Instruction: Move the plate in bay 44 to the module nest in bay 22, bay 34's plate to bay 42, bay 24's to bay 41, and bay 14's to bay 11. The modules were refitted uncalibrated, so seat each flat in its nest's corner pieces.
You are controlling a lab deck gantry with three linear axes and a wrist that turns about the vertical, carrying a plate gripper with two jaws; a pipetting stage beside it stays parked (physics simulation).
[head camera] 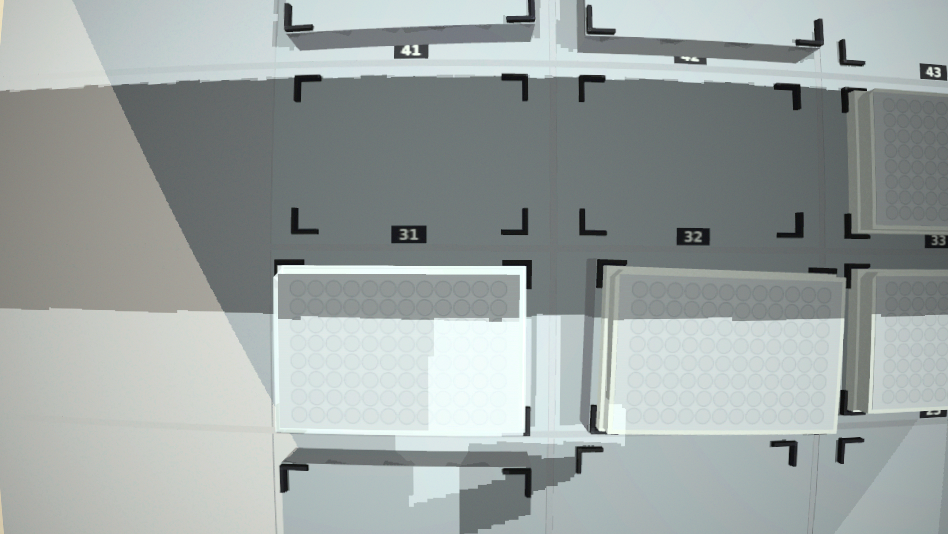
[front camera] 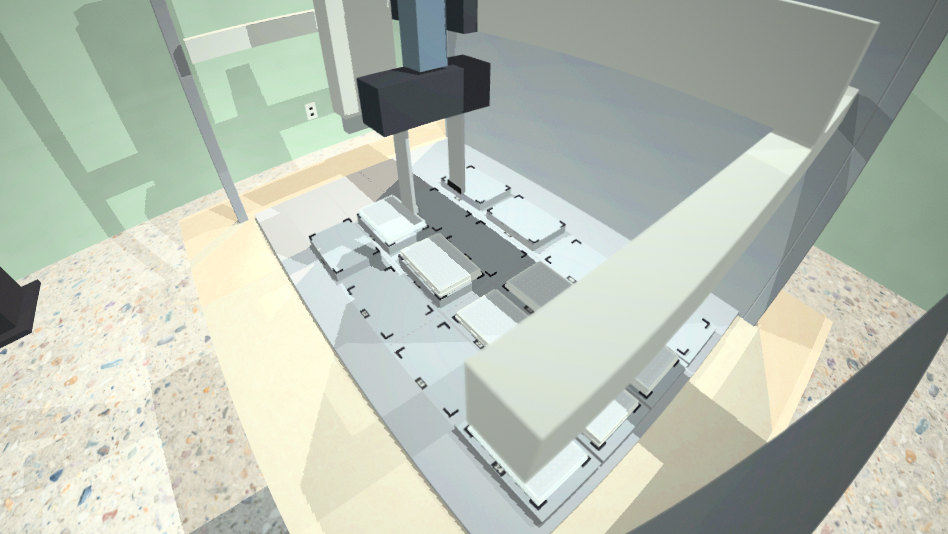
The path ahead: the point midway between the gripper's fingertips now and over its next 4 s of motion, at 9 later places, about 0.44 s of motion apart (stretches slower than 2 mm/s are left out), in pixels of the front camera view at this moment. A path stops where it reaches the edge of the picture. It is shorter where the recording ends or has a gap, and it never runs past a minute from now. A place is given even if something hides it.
The gripper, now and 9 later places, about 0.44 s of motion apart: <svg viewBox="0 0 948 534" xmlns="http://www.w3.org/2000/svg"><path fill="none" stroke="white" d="M433 197L464 201L567 228L650 276L659 286L654 296L649 307L644 318L639 327L635 337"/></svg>
